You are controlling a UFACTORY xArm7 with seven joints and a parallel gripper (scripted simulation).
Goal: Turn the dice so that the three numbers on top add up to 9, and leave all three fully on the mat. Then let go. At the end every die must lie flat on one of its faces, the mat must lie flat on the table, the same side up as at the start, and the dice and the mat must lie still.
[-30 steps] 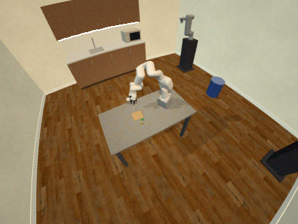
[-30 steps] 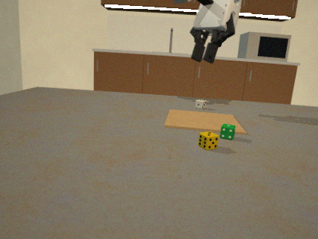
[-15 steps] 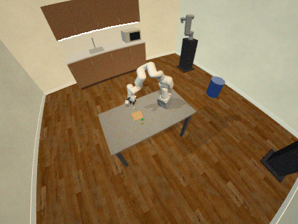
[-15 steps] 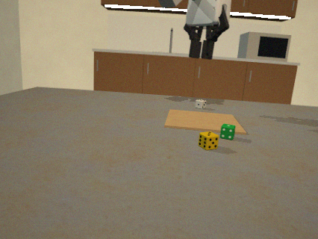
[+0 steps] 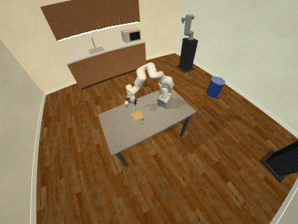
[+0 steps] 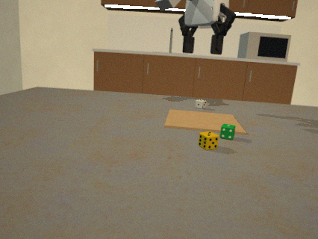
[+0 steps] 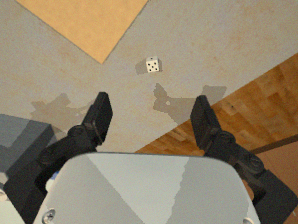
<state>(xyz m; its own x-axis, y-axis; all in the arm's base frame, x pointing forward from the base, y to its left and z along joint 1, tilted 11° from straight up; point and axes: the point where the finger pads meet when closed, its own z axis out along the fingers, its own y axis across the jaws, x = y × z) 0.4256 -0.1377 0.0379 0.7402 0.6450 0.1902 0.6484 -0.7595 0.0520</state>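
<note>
The white die lies 130 mm below my hand, 10 mm to the right of it and 10 mm behind it. The rest, counted from my hand: tan mat (140 mm below, 130 mm to the left, 10 mm behind); then green die (220 mm to the left, 130 mm below, 40 mm behind); then yellow die (280 mm to the left, 130 mm below).
</note>
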